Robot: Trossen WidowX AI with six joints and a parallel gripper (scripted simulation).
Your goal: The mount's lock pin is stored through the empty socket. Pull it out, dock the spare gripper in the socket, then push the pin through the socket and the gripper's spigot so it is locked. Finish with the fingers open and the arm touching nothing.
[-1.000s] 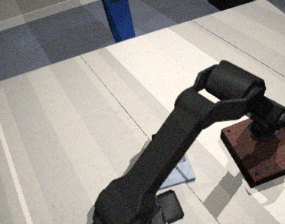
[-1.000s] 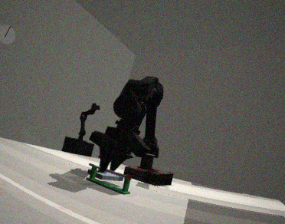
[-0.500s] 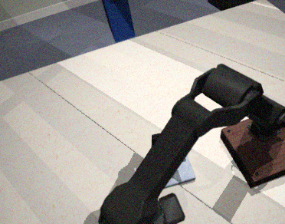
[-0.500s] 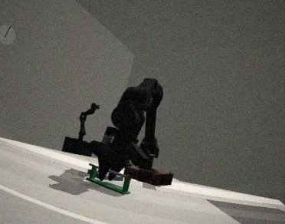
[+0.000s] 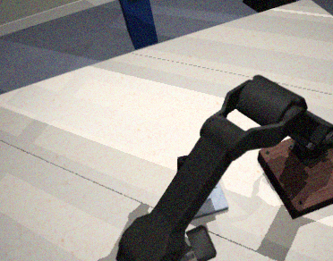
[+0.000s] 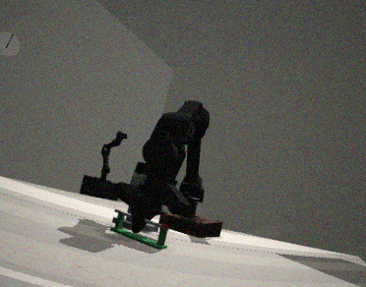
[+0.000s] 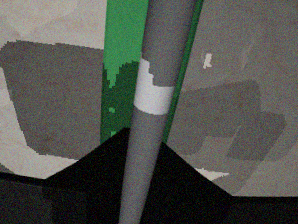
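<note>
Now: gripper tip 10 mm to the right of the green rack and 10 mm below it. Also, from my gripper tip: spare gripper 120 mm behind, 110 mm above, 90 mm to the right; then grey mount 120 mm behind, 80 mm to the right, 40 mm above.
</note>
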